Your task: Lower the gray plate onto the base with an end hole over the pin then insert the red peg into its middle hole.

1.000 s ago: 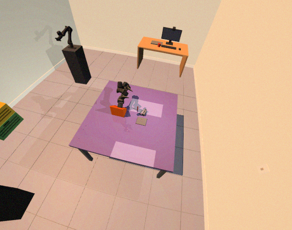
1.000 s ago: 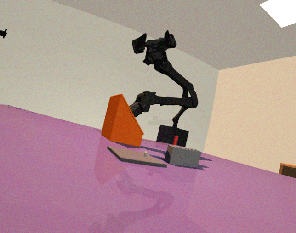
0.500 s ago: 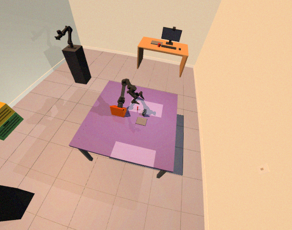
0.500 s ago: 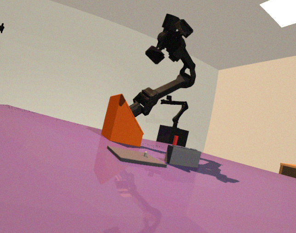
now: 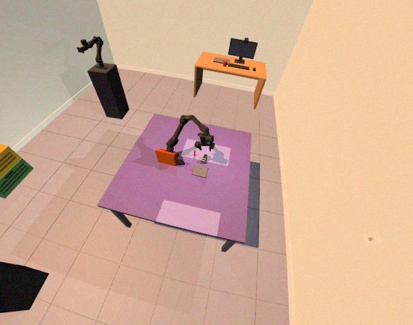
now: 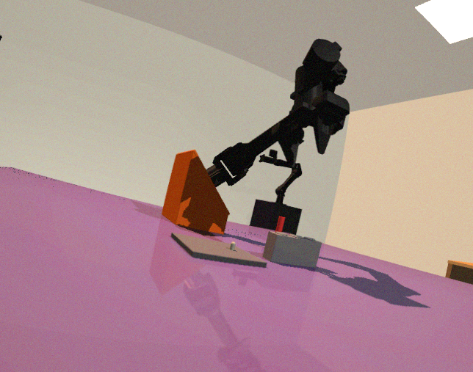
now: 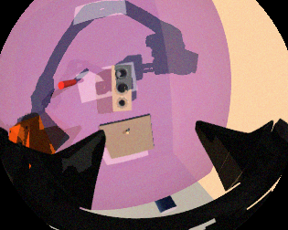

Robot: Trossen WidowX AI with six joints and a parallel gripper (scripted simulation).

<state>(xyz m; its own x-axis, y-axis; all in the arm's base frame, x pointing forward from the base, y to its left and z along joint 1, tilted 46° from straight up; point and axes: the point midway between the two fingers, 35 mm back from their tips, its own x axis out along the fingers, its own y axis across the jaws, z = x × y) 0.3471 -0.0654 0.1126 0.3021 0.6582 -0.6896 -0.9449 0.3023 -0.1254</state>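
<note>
Right now my gripper tip is 15 cm above the gray plate, 2 cm to the right of it and 1 cm past it. Round my gripper tip: base: 18 cm below, 11 cm to the right, 2 cm behind; then red peg: 15 cm below, 12 cm behind, 7 cm to the left.
</note>
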